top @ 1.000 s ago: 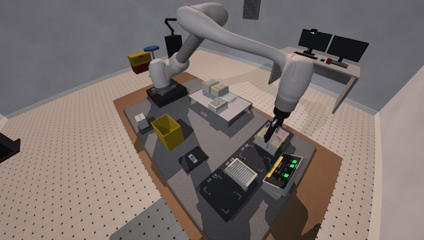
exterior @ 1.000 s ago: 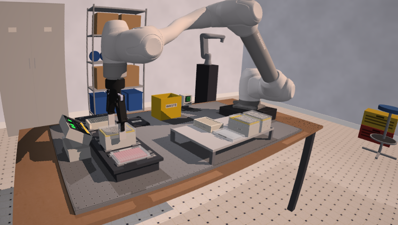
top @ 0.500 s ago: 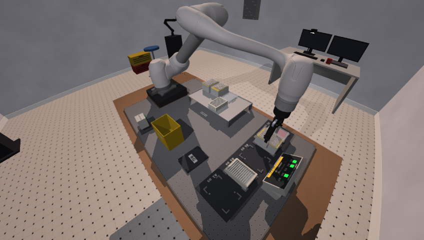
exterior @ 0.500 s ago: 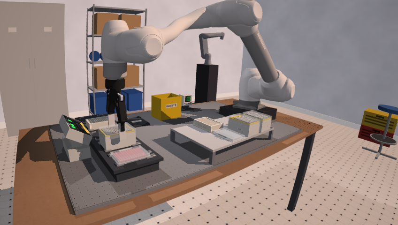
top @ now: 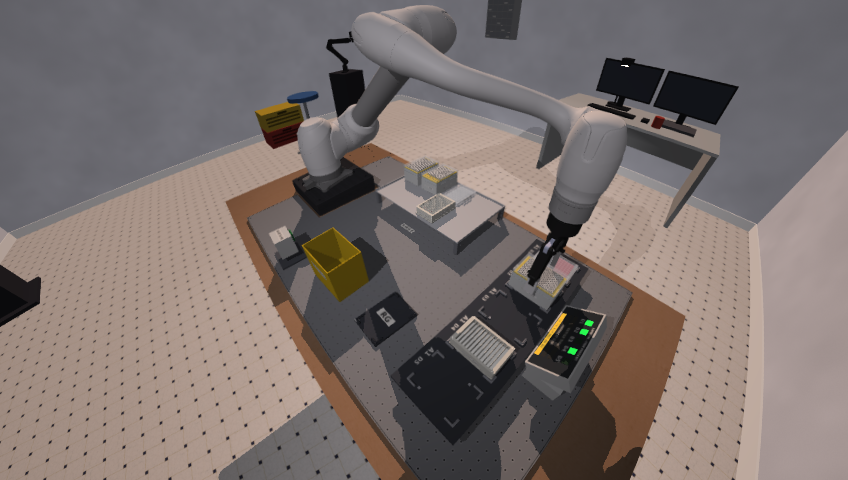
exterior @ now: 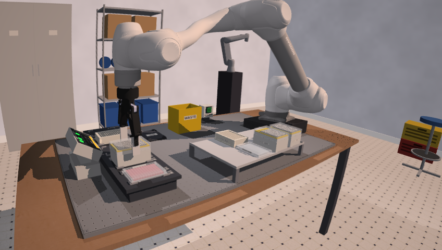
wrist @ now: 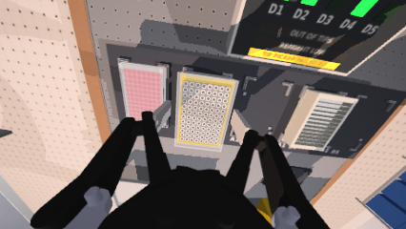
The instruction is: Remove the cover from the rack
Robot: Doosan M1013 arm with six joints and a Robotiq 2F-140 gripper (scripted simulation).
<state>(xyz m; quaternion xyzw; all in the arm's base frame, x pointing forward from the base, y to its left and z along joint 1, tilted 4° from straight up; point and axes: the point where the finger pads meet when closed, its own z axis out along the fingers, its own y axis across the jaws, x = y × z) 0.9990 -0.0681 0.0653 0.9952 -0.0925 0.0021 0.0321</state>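
Right now the tip rack is 2 cm below my hand, 1 cm to the right of it and 1 cm behind it. Round my hand: reservoir 25 cm to the right, 5 cm below, 5 cm behind; then pink plate 12 cm to the left, 6 cm below, 2 cm ahead; then shelf 47 cm behind, 21 cm to the left, 6 cm below.
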